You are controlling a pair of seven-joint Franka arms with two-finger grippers.
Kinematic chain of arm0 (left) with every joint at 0, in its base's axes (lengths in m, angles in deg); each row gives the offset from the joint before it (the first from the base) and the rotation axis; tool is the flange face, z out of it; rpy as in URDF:
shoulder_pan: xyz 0 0 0.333 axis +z
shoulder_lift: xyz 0 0 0 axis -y
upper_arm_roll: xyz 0 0 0.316 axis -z
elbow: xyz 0.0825 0 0 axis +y
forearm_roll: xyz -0.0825 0 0.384 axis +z
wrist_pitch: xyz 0 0 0 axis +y
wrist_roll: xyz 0.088 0 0 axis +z
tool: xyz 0 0 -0.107 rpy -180 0 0
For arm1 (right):
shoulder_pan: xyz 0 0 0.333 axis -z
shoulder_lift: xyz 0 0 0 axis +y
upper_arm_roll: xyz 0 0 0.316 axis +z
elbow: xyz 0.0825 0 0 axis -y
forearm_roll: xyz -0.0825 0 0.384 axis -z
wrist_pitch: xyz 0 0 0 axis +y
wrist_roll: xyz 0.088 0 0 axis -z
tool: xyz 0 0 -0.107 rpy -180 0 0
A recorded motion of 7 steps. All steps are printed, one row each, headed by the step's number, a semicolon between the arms.
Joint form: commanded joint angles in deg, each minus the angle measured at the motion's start. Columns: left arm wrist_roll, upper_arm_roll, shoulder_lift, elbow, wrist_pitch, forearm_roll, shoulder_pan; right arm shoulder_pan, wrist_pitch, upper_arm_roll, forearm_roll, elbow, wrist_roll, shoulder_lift.
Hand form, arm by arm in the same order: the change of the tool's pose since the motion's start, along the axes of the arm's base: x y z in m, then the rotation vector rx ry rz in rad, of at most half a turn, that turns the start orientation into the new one. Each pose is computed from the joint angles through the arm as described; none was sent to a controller.
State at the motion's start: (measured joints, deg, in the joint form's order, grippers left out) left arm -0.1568 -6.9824 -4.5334 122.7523 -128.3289 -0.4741 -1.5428; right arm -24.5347 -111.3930 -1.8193 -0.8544 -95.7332 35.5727 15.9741
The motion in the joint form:
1: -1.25 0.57 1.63 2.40 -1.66 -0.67 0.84; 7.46 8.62 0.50 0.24 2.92 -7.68 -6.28
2: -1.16 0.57 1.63 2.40 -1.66 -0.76 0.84; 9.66 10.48 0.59 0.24 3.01 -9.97 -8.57
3: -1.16 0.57 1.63 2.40 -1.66 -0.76 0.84; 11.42 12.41 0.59 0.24 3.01 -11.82 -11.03
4: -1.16 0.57 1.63 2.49 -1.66 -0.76 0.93; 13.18 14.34 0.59 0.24 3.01 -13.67 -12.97
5: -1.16 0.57 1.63 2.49 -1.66 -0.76 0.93; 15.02 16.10 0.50 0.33 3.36 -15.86 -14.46
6: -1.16 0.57 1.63 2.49 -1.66 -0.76 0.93; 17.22 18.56 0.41 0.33 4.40 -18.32 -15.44
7: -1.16 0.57 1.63 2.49 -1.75 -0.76 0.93; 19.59 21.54 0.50 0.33 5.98 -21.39 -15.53
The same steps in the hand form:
1: -0.0097 0.0017 -0.0006 -0.0108 -0.0165 -0.0095; 0.0020 -0.0811 0.0801 0.0050 -0.0097 0.0148
2: -0.0097 0.0016 -0.0006 -0.0121 -0.0167 -0.0070; -0.0031 -0.1058 0.1023 0.0081 -0.0185 0.0182
3: -0.0097 0.0016 -0.0006 -0.0121 -0.0167 -0.0070; -0.0117 -0.1268 0.1250 0.0105 -0.0277 0.0200
4: -0.0102 0.0024 -0.0013 -0.0122 -0.0151 -0.0054; -0.0197 -0.1468 0.1418 0.0106 -0.0282 0.0219
5: -0.0102 0.0024 -0.0013 -0.0122 -0.0151 -0.0054; -0.0260 -0.1677 0.1569 0.0090 -0.0302 0.0269
6: -0.0102 0.0024 -0.0013 -0.0122 -0.0151 -0.0054; -0.0316 -0.1912 0.1714 0.0078 -0.0229 0.0302
7: -0.0100 0.0025 -0.0011 -0.0121 -0.0167 -0.0054; -0.0348 -0.2138 0.1807 0.0062 -0.0006 0.0444

